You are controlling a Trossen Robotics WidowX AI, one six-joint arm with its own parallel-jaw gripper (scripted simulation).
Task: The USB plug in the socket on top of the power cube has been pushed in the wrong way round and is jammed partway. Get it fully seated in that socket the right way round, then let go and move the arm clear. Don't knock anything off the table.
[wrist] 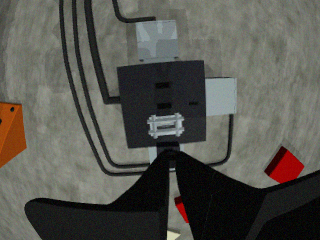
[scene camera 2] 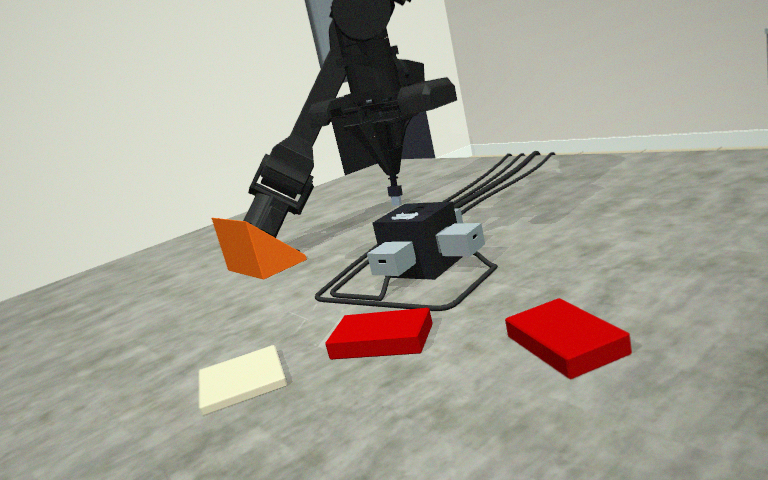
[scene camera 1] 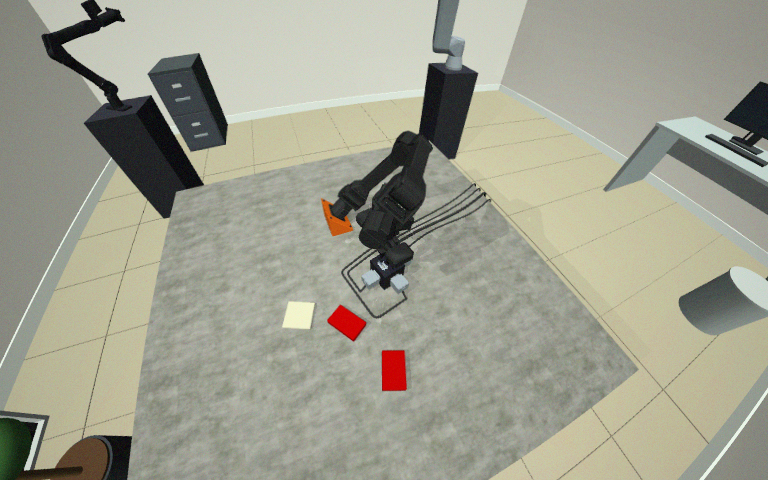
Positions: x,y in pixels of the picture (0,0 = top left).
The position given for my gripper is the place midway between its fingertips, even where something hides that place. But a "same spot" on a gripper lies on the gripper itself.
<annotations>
my gripper: wrist 170,158; scene camera 2; scene camera 1
same spot on my gripper: (scene camera 2: pixel 382 135) = (scene camera 1: pixel 378 251)
</annotations>
